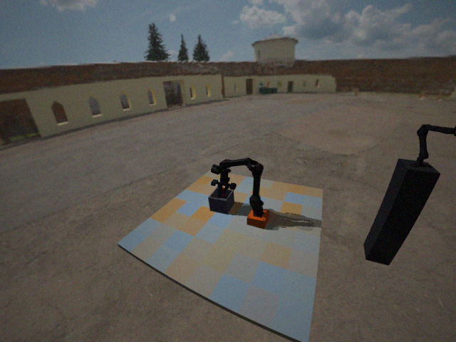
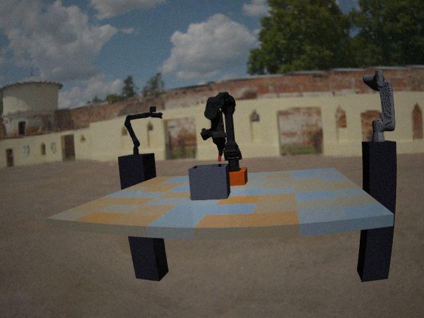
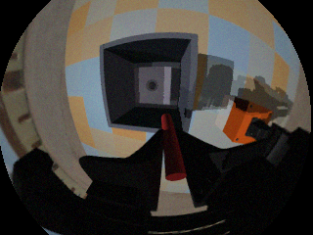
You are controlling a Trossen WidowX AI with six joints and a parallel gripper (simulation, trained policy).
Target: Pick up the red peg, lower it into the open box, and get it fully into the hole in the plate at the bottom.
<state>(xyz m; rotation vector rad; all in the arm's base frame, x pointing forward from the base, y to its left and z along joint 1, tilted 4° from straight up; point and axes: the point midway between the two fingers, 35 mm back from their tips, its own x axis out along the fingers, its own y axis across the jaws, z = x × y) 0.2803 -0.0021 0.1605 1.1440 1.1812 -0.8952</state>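
Now: the grey plate 5 cm ahead of my gripper tip, 5 cm to the right of it and 13 cm below it. The rest, counted from my gripper tip: red peg: 1 cm above.
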